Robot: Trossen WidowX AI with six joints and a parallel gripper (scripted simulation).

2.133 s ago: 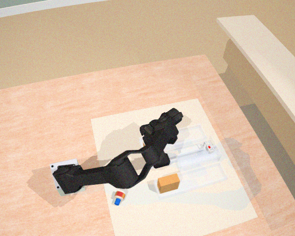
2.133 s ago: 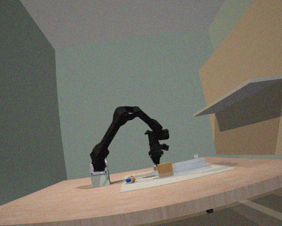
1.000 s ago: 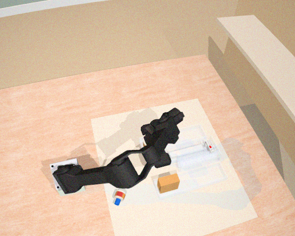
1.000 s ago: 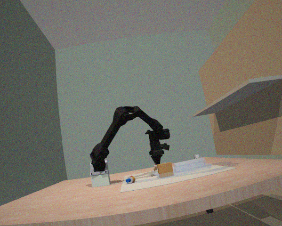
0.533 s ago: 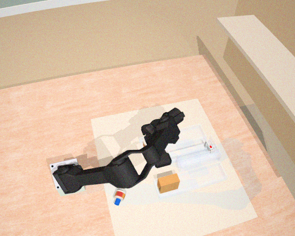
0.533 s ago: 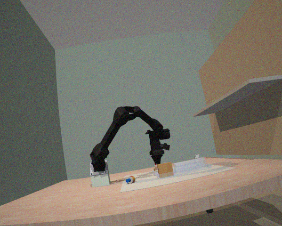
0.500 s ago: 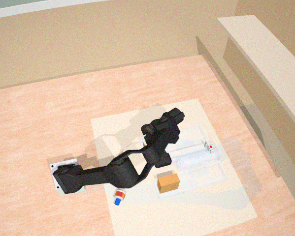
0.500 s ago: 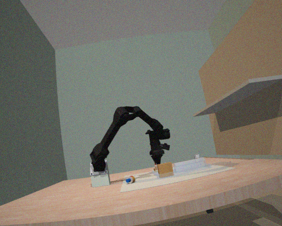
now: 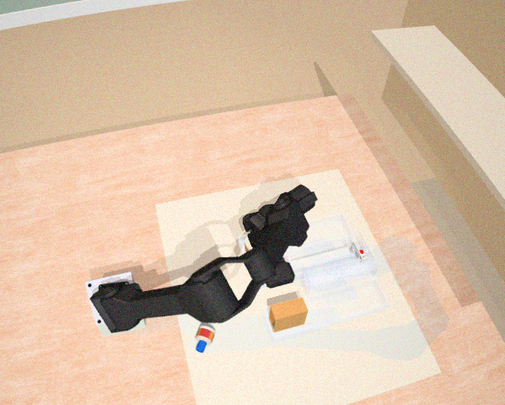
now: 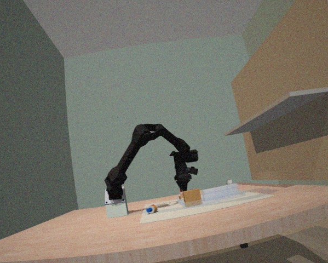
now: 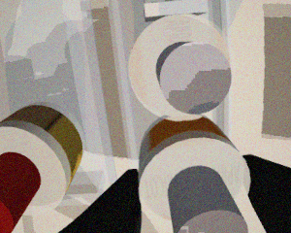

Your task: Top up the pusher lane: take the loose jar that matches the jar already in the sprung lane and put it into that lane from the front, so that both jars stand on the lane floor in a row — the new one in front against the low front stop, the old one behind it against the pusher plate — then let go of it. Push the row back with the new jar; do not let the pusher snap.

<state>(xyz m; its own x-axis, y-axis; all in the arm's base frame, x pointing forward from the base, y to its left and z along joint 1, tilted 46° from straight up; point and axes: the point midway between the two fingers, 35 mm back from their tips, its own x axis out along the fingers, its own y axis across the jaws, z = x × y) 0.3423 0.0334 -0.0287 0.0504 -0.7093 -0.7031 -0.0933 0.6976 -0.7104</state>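
My gripper tip is 20 mm short of the brown box, 130 mm to the left of it and 10 mm above it. Also, from my gripper tip: red dot 230 mm ahead, 20 mm to the right, 20 mm above; wall shelf 500 mm ahead, 320 mm above.
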